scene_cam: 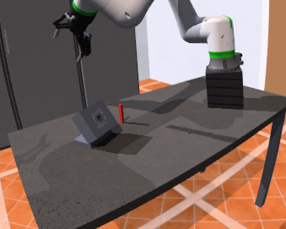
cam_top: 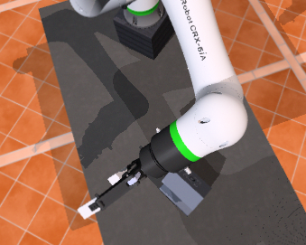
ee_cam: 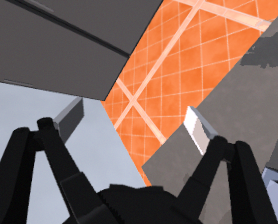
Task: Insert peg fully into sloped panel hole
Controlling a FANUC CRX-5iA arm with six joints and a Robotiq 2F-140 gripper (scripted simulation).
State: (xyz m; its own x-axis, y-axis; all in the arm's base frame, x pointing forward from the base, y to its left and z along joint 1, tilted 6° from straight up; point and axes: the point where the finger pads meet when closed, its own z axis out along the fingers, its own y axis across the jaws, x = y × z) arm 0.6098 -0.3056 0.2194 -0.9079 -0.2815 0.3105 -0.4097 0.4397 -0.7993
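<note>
The red peg is 130 mm behind my hand, 180 mm to the left of it and 290 mm below it.
</note>
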